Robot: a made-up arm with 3 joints. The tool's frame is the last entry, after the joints.
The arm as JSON. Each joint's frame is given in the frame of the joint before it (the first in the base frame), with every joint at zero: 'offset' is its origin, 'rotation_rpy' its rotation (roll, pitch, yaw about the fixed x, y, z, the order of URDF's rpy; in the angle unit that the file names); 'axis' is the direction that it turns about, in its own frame. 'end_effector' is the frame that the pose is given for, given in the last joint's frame.
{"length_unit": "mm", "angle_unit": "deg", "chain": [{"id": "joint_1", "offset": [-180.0, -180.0, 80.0], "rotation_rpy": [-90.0, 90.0, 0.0], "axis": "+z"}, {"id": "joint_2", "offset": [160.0, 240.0, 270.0], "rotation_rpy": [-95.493, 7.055, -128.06], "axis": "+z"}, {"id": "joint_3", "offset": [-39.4, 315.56, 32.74], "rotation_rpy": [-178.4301, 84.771, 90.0], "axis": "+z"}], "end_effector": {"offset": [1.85, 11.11, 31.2], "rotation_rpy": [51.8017, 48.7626, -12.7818]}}
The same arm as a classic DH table. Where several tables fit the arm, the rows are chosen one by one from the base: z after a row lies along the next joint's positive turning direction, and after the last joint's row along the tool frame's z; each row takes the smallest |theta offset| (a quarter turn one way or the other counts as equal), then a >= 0, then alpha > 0; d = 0 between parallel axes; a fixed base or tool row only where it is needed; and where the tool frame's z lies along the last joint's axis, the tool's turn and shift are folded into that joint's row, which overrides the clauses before.
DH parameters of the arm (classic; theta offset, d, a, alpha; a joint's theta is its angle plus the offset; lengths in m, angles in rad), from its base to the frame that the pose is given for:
base (fixed): 0 0.08 -0.18 -1.5708
joint_1: -0.6525 0.0882 -0.2878 -1.6659
joint_2: 0.0962 -0.0147 -0.0481 1.662
joint_3: -1.2621 -0.28 0.0052 1.1509
tool (fixed): -0.9676 -0.011 0 0

